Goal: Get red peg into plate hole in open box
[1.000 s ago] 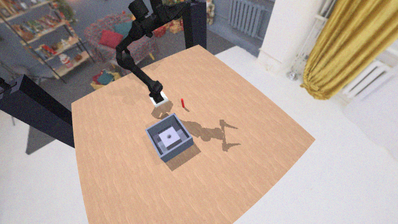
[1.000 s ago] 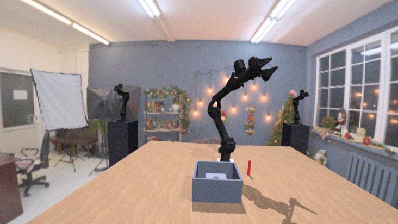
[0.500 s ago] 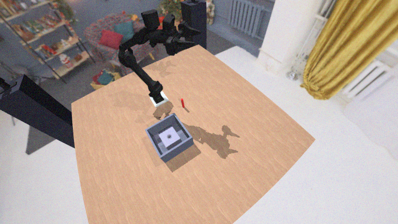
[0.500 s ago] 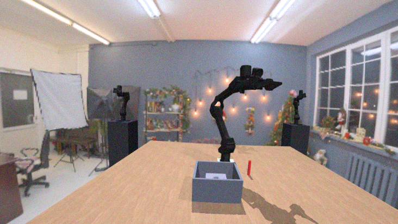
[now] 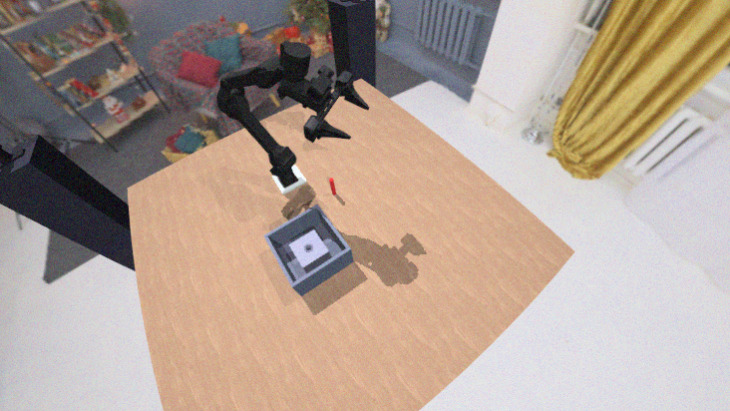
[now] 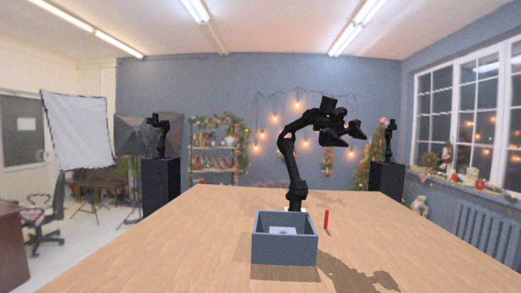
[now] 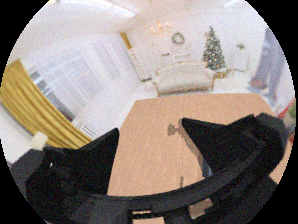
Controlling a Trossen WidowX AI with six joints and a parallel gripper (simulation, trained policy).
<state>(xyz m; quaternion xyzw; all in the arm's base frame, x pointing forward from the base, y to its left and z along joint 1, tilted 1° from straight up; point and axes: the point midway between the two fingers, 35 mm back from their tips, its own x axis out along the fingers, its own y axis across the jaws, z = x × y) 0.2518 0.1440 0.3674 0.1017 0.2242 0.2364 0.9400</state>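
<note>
Right now my gripper tip is 32 cm above the red peg, 11 cm past it and 6 cm to the left of it. From my gripper tip the other things lie so: blue-grey box (34 cm below, 24 cm to the right, 5 cm ahead); light grey plate (32 cm below, 24 cm to the right, 5 cm ahead).
</note>
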